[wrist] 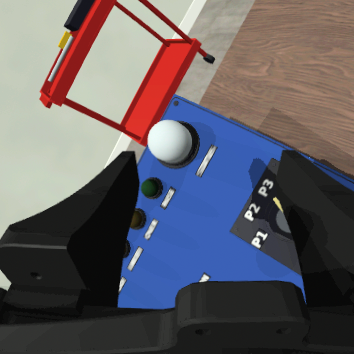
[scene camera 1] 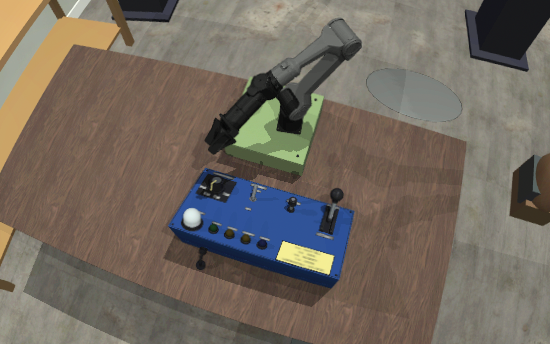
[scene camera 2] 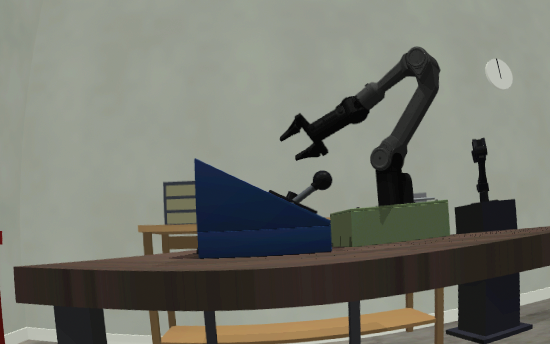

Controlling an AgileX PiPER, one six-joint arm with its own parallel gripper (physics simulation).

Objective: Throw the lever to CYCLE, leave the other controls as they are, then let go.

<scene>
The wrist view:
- my gripper: 207, 166
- rotary selector: 275, 221
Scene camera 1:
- my gripper: 208, 147
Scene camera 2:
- my gripper: 288, 148
</scene>
